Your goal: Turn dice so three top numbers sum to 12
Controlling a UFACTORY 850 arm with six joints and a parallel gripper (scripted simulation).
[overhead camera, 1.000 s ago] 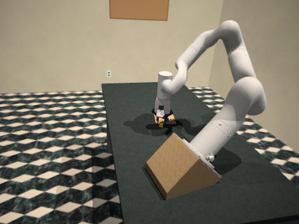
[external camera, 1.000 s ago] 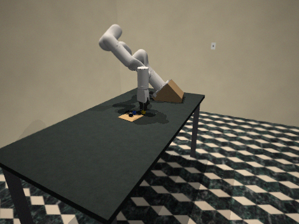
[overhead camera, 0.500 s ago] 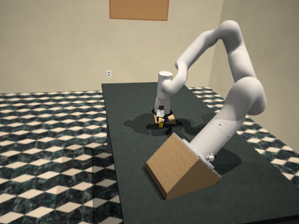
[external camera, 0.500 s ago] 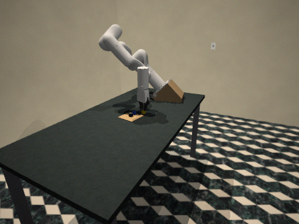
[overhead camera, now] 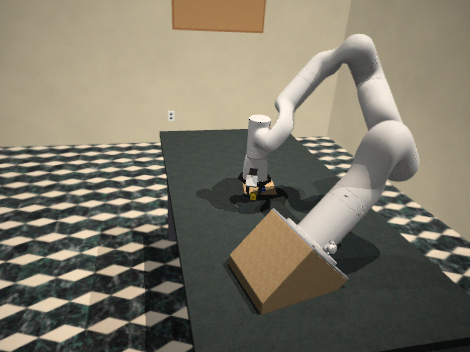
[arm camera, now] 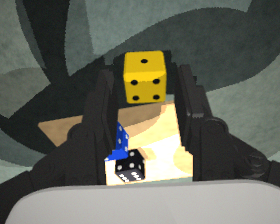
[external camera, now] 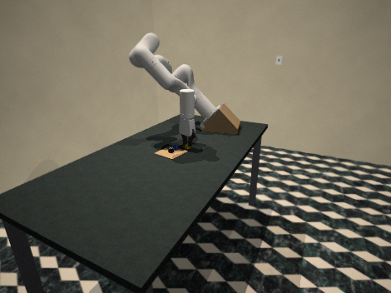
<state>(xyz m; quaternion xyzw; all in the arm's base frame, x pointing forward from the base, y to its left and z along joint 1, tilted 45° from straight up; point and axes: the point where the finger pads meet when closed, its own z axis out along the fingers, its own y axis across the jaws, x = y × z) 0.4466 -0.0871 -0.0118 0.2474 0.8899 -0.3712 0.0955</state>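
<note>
The yellow die is 3 cm below my hand. From my hand the other things lie so: tan mat 9 cm ahead, 7 cm to the right, 4 cm below; blue die 4 cm ahead, 6 cm to the right, 2 cm below; black die 9 cm ahead, 7 cm to the right, 2 cm below.
</note>
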